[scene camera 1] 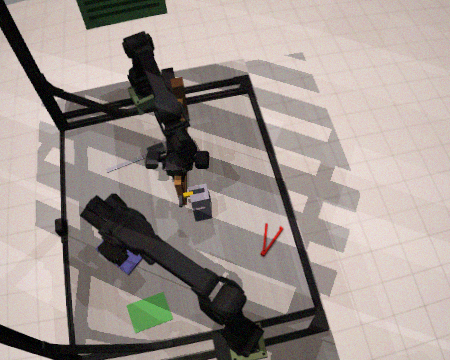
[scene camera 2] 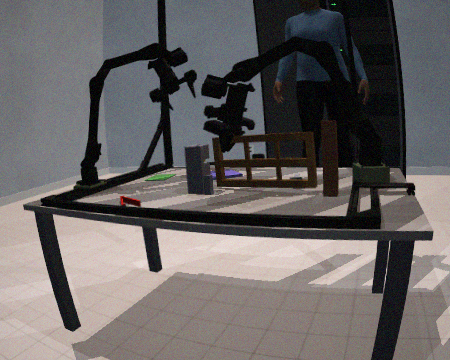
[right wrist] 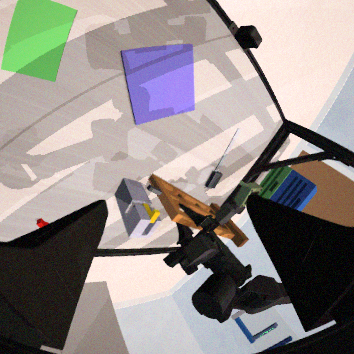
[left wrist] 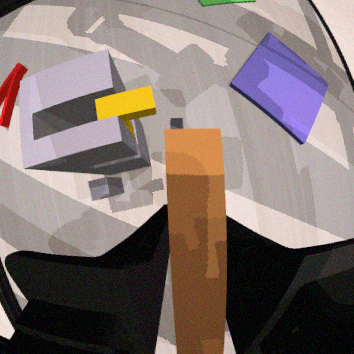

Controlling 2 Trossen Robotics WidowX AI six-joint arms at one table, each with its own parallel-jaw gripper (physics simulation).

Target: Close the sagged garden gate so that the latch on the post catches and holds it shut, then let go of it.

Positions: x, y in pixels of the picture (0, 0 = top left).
Labels:
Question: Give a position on a yellow latch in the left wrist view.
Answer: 134, 103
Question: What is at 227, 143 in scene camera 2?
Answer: My left gripper.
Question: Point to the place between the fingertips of my left gripper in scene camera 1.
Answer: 179, 181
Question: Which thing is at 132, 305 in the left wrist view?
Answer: My left gripper.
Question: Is my right gripper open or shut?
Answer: Open.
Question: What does my right gripper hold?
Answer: Nothing.

